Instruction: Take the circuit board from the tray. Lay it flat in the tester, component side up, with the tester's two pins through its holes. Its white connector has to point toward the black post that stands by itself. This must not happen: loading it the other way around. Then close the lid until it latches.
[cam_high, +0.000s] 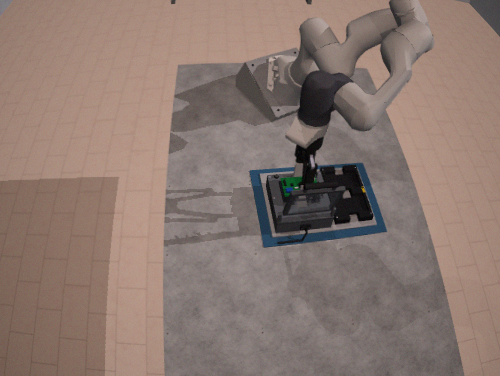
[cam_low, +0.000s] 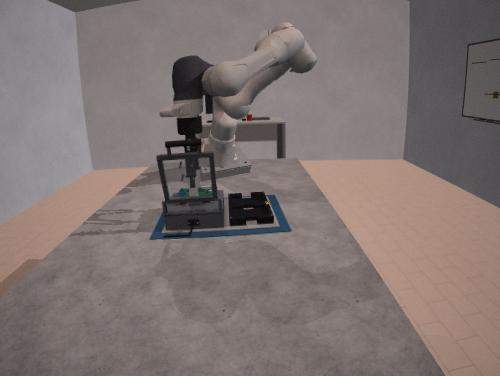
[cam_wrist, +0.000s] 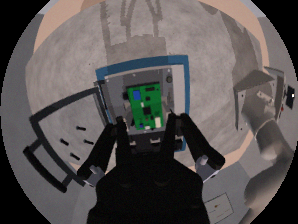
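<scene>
The green circuit board lies 2 cm below my hand. Also, from my hand: tester bed: 4 cm below, 1 cm to the left, 1 cm ahead; then framed clear lid: 13 cm ahead, 8 cm above.
</scene>
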